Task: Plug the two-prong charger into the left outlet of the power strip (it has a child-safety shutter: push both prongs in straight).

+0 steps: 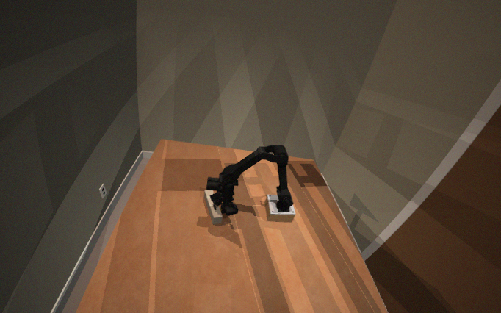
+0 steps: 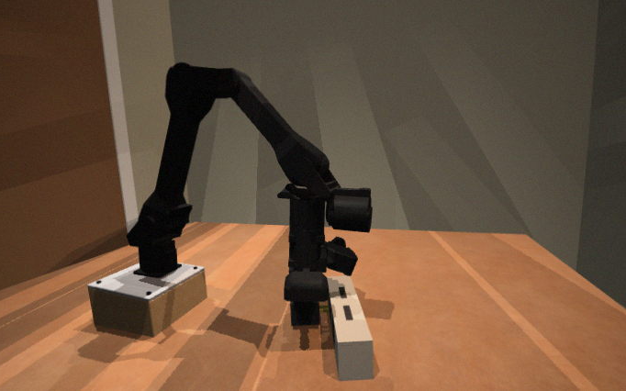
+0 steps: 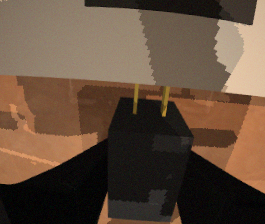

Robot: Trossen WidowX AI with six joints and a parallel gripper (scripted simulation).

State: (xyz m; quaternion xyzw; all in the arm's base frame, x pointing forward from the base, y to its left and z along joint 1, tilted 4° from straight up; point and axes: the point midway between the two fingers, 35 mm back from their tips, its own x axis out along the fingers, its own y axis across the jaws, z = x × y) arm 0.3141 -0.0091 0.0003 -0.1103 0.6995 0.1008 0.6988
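Right now the black two-prong charger is 2 cm ahead of my gripper tip and 1 cm above it.
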